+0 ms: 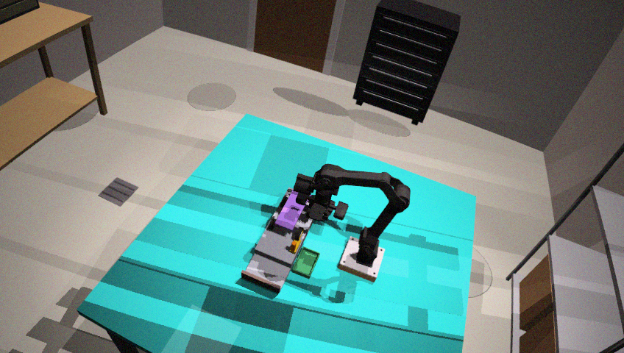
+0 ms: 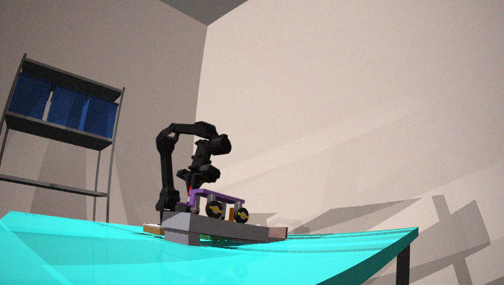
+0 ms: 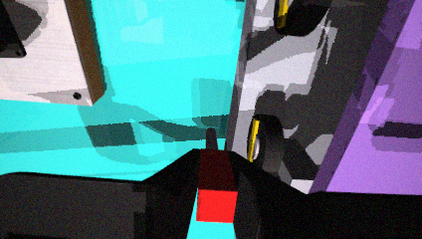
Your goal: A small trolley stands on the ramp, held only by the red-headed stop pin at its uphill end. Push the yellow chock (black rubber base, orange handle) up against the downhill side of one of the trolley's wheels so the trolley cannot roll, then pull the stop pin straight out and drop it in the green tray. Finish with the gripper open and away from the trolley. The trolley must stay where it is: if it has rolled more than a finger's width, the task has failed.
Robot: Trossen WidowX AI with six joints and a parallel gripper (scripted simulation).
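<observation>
Right now my gripper tip is 16 cm above the green tray, 14 cm to the right of it and 1 cm past it. From my gripper tip the other things lie so: yellow chock (13 cm to the left, 7 cm below, 5 cm ahead); red-headed stop pin (right at my gripper tip); purple trolley (10 cm ahead, 4 cm below, 2 cm to the left).
</observation>
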